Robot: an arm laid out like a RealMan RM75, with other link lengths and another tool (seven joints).
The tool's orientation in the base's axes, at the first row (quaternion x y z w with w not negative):
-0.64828 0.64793 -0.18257 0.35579
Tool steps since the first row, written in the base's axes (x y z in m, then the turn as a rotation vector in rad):
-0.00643 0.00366 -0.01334 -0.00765 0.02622 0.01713
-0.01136 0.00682 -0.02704 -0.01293 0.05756 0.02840
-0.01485 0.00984 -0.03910 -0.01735 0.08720 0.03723
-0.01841 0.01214 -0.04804 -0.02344 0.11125 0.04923
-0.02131 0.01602 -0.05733 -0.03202 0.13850 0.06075
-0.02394 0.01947 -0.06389 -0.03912 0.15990 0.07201
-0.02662 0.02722 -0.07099 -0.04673 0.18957 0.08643
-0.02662 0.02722 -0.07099 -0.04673 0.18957 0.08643
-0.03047 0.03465 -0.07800 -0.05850 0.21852 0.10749
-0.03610 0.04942 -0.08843 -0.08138 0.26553 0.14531
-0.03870 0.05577 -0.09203 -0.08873 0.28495 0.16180
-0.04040 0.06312 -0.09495 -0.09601 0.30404 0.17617
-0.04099 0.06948 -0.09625 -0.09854 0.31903 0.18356
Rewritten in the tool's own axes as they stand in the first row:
-0.00116 0.01422 0.00541 -0.02999 -0.00409 -0.01110
-0.00161 0.02757 0.01200 -0.06342 -0.00530 -0.01540
-0.00216 0.03875 0.01844 -0.09456 -0.00557 -0.01783
-0.00272 0.04773 0.02256 -0.12115 -0.00739 -0.02484
-0.00467 0.05663 0.02772 -0.15097 -0.00680 -0.03254
-0.00680 0.06340 0.03113 -0.17492 -0.00763 -0.04034
-0.01297 0.07097 0.03583 -0.20765 -0.00954 -0.04879
-0.01297 0.07097 0.03583 -0.20765 -0.00954 -0.04879
-0.01897 0.07929 0.03958 -0.24156 -0.01319 -0.06482
-0.03148 0.09194 0.04606 -0.29779 -0.01898 -0.09595
-0.03708 0.09689 0.04812 -0.32101 -0.02346 -0.10793
-0.04371 0.10081 0.05058 -0.34344 -0.02655 -0.11849
-0.04964 0.10273 0.05248 -0.35987 -0.02852 -0.12192

